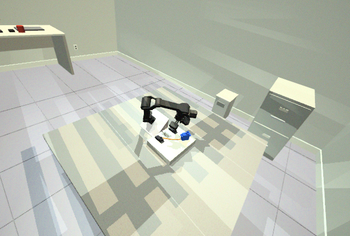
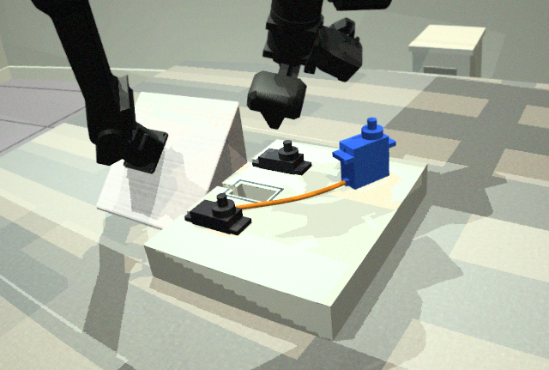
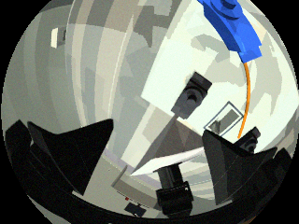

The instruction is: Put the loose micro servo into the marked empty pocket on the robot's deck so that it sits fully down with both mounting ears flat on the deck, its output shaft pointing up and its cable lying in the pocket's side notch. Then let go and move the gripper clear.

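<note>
The white deck lies 11 cm ahead of my gripper tip, 9 cm to the right of it and 11 cm below it.
</note>
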